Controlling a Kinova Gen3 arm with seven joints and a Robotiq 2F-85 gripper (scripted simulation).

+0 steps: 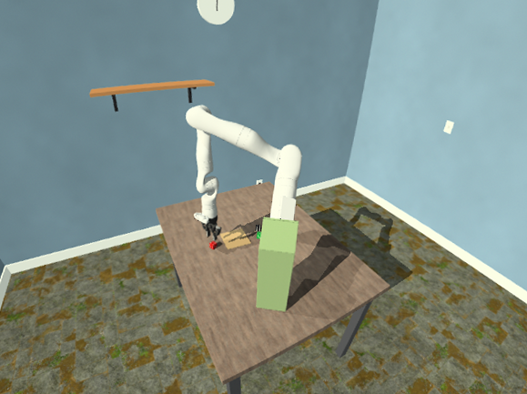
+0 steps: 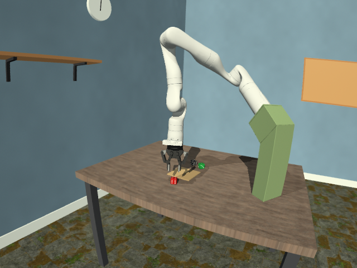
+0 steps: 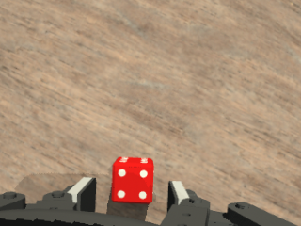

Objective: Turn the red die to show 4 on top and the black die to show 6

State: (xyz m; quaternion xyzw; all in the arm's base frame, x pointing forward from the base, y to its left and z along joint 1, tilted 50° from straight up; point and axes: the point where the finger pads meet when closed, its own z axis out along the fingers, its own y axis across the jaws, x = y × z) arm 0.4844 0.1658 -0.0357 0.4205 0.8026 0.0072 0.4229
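Now: the red die 70 mm below my hand. Round my hand: black die: 300 mm to the right, 70 mm below, 20 mm ahead; tan mat: 140 mm to the right, 80 mm below, 10 mm ahead; green die: 270 mm to the right, 70 mm below, 40 mm behind.
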